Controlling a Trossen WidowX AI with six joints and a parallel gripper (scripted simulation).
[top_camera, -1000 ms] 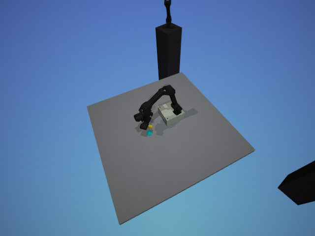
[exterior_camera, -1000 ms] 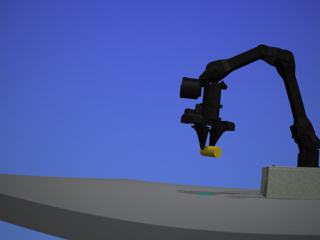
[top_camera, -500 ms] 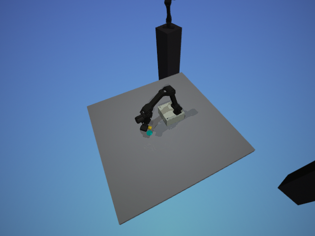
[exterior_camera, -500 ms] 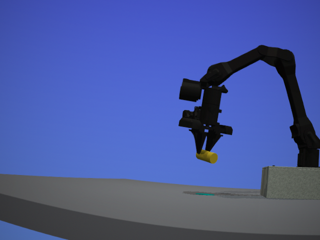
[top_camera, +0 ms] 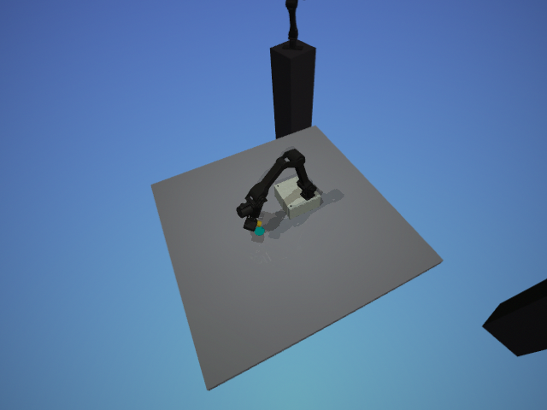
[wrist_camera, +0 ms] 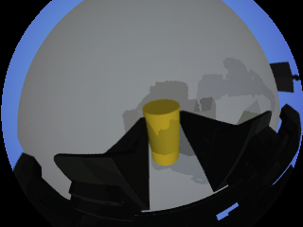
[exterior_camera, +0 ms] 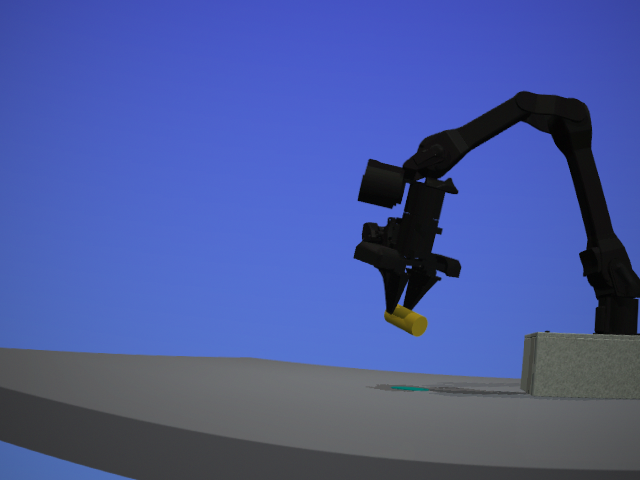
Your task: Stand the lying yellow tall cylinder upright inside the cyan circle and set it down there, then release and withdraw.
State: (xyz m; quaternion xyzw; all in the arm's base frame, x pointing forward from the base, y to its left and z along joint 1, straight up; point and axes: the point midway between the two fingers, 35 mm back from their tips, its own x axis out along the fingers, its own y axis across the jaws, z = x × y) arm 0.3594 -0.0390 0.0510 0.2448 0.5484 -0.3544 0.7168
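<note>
Now: the cyan circle 3 cm behind my gripper tip, 1 cm to the left of it and 12 cm below it. From my gripper tip the other things lie so: yellow cylinder (1 cm behind, 1 cm to the left, 1 cm below).
</note>
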